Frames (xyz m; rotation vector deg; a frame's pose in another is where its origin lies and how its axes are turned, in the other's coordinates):
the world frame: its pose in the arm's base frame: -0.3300 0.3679 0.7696 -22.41 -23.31 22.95
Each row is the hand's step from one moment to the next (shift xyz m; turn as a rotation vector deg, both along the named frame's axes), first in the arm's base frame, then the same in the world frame.
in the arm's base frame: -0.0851 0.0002 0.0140 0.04 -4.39 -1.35
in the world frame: -0.0675 0.0190 0.0502 -2.33 -3.15 -2.40
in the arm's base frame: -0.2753 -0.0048 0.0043 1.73 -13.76 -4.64
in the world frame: -0.2330 0.0747 0.1263 -6.07 -10.16 -8.59
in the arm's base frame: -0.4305 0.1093 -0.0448 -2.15 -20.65 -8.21
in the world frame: -0.3278 0.2386 0.1868 -13.48 -13.31 -11.82
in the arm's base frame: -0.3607 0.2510 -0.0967 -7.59 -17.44 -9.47
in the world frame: -0.2213 0.3613 0.1514 -17.02 -8.43 -9.53
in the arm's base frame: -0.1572 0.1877 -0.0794 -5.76 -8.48 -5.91
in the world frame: -0.0727 0.2403 0.0565 -10.41 -2.92 -4.81
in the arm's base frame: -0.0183 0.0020 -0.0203 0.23 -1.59 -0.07
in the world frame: -0.0206 0.0160 -0.0084 -0.54 -1.39 -0.61
